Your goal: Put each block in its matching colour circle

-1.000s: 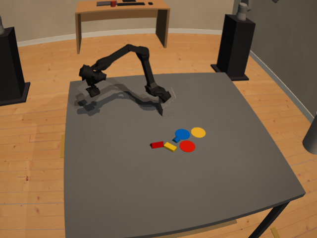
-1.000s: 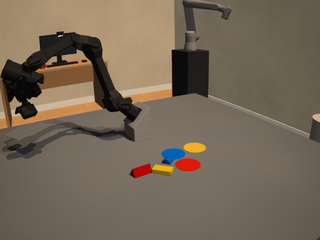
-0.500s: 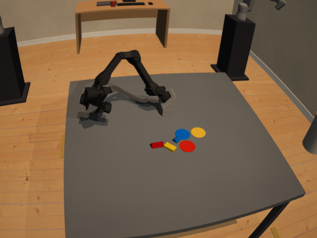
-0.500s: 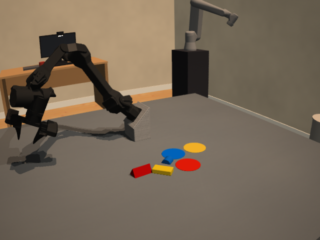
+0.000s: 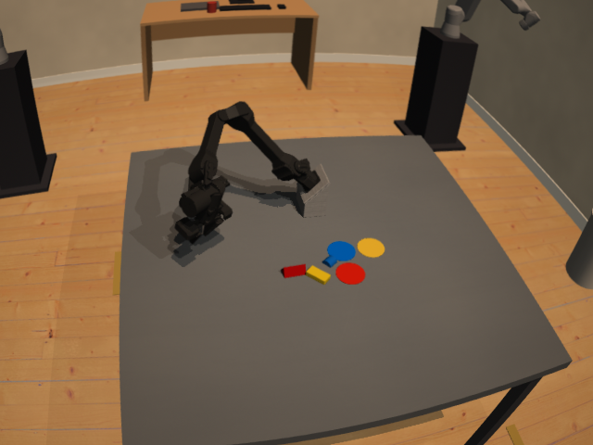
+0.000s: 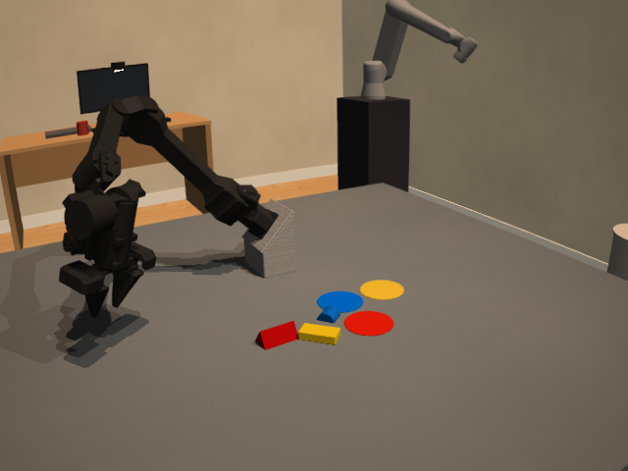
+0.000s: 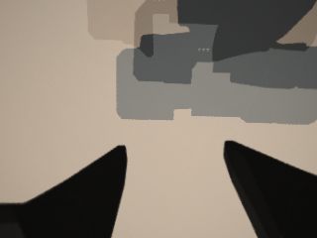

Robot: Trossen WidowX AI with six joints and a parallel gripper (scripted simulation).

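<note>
The blue block is 380 mm to the left of my hand, 110 mm below it and 90 mm ahead of it. Also, from my hand: yellow block 320 mm to the left, 140 mm ahead, 100 mm below; then red block 260 mm to the left, 110 mm ahead, 100 mm below; then blue circle 430 mm to the left, 110 mm below, 50 mm ahead.
</note>
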